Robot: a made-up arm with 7 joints.
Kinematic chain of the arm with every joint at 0, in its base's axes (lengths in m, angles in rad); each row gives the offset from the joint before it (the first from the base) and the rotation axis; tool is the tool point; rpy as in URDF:
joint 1: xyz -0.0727 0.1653 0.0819 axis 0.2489 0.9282 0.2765
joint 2: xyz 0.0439 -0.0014 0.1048 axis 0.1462 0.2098 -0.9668
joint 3: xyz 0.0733 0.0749 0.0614 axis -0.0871 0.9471 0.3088
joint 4: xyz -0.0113 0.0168 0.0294 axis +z
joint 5: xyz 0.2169 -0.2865 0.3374 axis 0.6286 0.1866 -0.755
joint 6: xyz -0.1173 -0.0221 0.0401 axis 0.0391 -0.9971 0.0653
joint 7: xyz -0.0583 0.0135 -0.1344 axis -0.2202 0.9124 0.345
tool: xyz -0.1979 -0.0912 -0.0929 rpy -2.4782 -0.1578 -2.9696
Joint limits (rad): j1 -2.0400..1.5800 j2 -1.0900..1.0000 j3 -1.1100..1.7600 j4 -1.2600..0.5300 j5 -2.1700..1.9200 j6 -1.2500..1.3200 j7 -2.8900..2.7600
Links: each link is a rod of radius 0.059 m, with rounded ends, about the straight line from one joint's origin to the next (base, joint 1, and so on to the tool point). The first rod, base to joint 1, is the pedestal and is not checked.
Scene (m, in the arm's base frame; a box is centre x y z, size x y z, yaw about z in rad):
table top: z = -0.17
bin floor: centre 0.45 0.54 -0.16 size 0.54 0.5 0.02 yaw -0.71
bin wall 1: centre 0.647 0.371 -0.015 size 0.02 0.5 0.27 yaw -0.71
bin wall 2: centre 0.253 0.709 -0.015 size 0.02 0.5 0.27 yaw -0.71
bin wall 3: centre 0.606 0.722 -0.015 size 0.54 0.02 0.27 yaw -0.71
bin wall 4: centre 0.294 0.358 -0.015 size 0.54 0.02 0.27 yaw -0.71
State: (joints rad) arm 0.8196 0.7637 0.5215 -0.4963 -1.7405 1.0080 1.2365
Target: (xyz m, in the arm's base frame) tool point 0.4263 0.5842 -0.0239
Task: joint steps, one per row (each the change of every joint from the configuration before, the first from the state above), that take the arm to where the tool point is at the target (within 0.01 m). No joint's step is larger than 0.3 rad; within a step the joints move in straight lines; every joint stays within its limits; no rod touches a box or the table.
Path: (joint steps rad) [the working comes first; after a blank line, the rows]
Joints at the target: 0.5230 -0.8982 0.8189 0.3476 -0.6067 1.3200 0.5015
Straight joint move there: touches bin floor, bin wall 1, bin wall 4, the table top.

1: -0.1119 -0.2565 -0.0472 0.0433 0.1097 0.1040 -0.1565
2: -0.1119 -0.2565 -0.0472 0.0433 0.1096 0.1040 -0.1564
3: -0.1119 -0.2565 -0.0472 0.0433 0.1097 0.1040 -0.1565
4: -0.0718 -0.2711 0.0339 0.1840 0.2160 0.0000 -0.0553
5: -0.0718 -0.2710 0.0338 0.1841 0.2159 0.0000 -0.0553
6: -0.0718 -0.2711 0.0338 0.1840 0.2160 0.0000 -0.0553
7: -0.0718 -0.2710 0.0339 0.1841 0.2160 0.0000 -0.0553
8: 0.1631 0.0959 0.1518 -0.0111 -0.0296 0.0000 -0.0222
9: 0.1632 0.0959 0.1518 -0.0111 -0.0295 0.0000 -0.0222

